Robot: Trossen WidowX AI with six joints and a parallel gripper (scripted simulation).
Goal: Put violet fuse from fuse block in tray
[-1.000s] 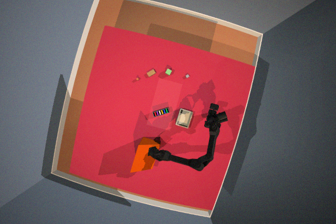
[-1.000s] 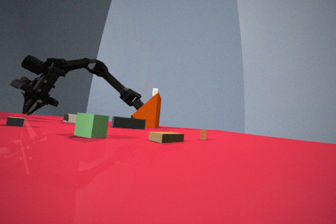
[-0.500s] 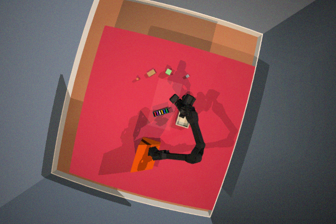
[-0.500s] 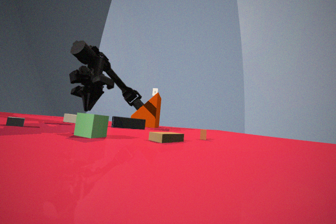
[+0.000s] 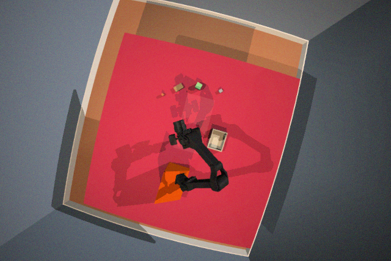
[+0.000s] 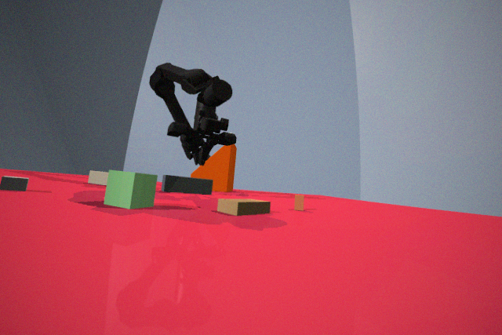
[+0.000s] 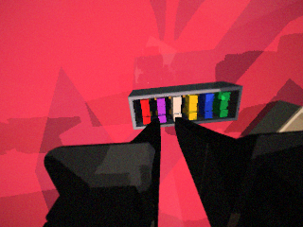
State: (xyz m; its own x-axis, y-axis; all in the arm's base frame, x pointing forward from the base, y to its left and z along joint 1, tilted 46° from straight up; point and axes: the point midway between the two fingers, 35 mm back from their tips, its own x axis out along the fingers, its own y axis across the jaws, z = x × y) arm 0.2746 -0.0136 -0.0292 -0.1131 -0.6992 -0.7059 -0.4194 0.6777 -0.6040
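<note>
My gripper tip is now 21 cm to the left of the beige tray and 7 cm above it. The rest, counted from my gripper tip: green cube 32 cm ahead, 2 cm to the right, 6 cm below; tan flat block 29 cm ahead, 11 cm to the left, 7 cm below; small orange piece 23 cm ahead, 20 cm to the left, 6 cm below.
</note>
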